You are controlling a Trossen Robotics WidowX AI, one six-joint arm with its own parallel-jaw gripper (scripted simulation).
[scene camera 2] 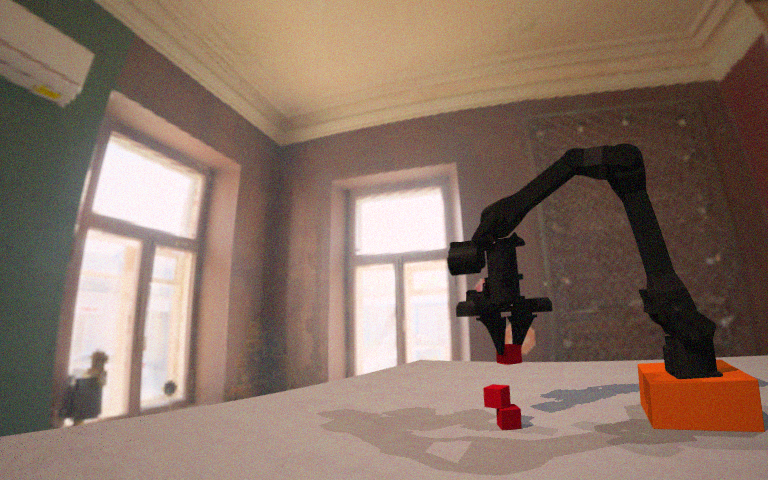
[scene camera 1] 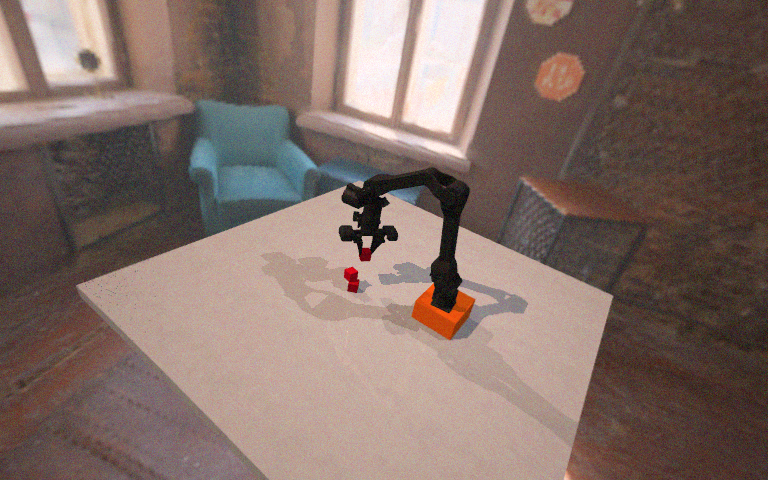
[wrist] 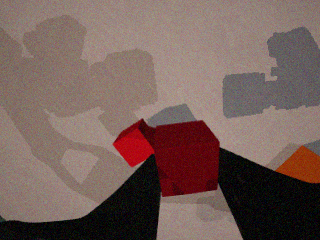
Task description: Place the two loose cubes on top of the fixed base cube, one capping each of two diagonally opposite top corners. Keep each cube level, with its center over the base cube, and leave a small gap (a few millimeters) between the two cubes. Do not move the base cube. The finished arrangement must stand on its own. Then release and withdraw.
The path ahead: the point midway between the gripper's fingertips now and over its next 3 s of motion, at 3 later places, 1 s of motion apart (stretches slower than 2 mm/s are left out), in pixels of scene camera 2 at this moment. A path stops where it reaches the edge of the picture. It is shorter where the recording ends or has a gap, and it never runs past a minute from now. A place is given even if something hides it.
The gripper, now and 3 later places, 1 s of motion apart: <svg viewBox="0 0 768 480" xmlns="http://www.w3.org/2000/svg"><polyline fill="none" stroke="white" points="508,354 516,368 518,393 519,394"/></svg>
